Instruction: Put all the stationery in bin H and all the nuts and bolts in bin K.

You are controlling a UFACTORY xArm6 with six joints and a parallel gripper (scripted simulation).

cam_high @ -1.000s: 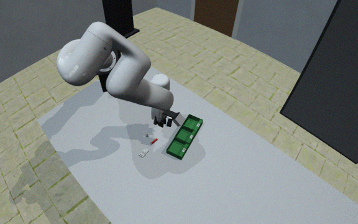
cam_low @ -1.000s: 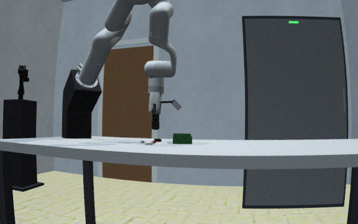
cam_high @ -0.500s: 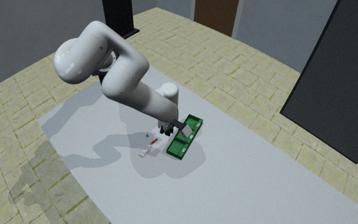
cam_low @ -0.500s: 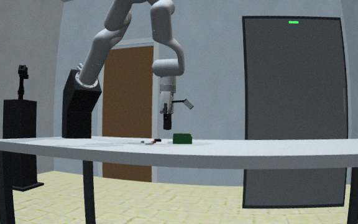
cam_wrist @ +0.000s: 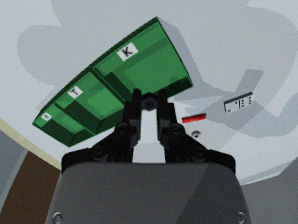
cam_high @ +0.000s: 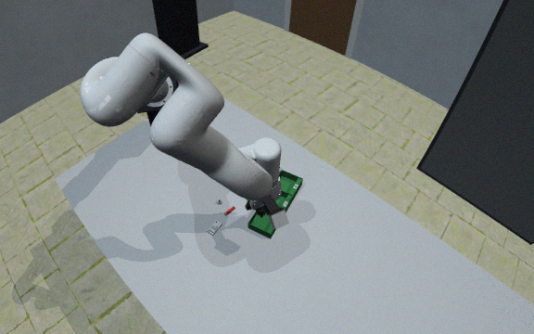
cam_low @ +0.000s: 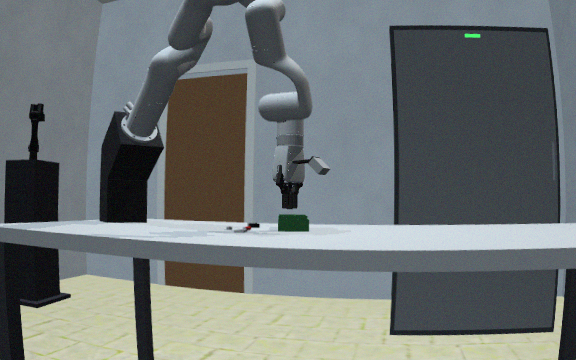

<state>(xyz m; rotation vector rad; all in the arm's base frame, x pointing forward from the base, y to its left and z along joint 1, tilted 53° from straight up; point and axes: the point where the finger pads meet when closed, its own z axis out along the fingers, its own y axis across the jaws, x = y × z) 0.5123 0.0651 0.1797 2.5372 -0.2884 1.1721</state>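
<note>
My gripper is now 2 cm above the black nut. Round my hand: red stick 11 cm behind, 8 cm below, 3 cm to the right; then green three-compartment bin 8 cm to the left, 6 cm below; then white domino 12 cm to the right, 11 cm behind, 8 cm below.
</note>
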